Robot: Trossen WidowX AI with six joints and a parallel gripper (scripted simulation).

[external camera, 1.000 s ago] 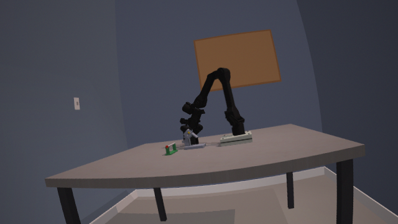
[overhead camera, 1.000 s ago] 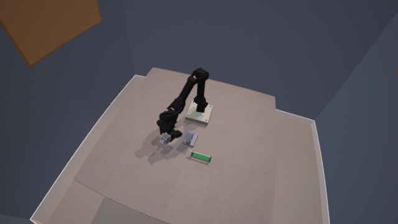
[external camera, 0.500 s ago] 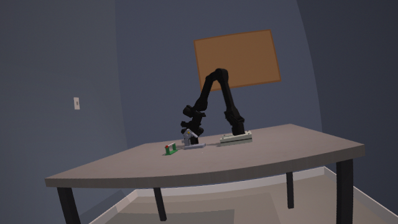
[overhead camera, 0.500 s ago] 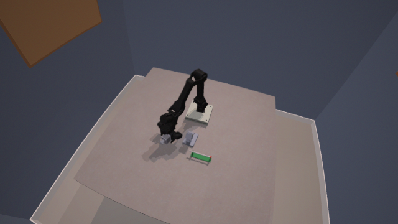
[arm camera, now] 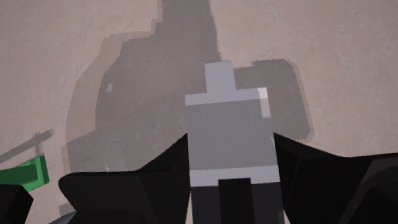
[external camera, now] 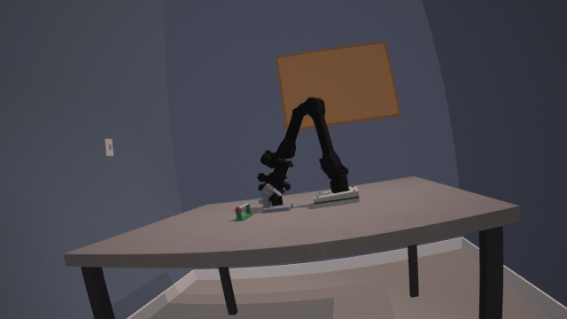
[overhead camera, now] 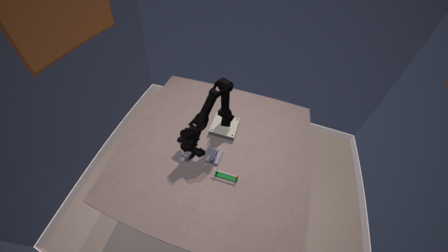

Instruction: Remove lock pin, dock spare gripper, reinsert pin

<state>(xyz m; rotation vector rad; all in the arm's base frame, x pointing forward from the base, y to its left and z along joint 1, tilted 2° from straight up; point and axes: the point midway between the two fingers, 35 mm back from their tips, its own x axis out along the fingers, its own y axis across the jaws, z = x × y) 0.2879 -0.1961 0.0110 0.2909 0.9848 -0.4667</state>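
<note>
Now: gripper tip 160 mm to the right of the mount block, 40 mm below it and 20 mm past it. Also, from my gripper tip: spare gripper (10 mm above); then green cradle (260 mm to the left, 90 mm ahead, 10 mm above).
</note>
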